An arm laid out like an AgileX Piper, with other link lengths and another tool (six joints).
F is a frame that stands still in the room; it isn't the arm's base.
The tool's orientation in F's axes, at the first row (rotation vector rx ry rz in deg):
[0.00 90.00 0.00]
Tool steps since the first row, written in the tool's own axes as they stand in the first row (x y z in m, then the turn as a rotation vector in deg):
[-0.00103 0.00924 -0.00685 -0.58 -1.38 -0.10]
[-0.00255 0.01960 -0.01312 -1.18 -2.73 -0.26]
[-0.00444 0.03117 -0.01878 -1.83 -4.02 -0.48]
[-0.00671 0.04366 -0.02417 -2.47 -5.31 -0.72]
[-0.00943 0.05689 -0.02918 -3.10 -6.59 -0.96]
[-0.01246 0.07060 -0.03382 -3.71 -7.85 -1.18]
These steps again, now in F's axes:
[-0.00685 0.00924 0.00103 -0.10 -1.38 0.58]
[-0.01312 0.01960 0.00255 -0.26 -2.73 1.18]
[-0.01878 0.03117 0.00444 -0.48 -4.02 1.83]
[-0.02417 0.04366 0.00671 -0.72 -5.31 2.47]
[-0.02918 0.05689 0.00943 -0.96 -6.59 3.10]
[-0.03382 0.07060 0.01246 -1.18 -7.85 3.71]

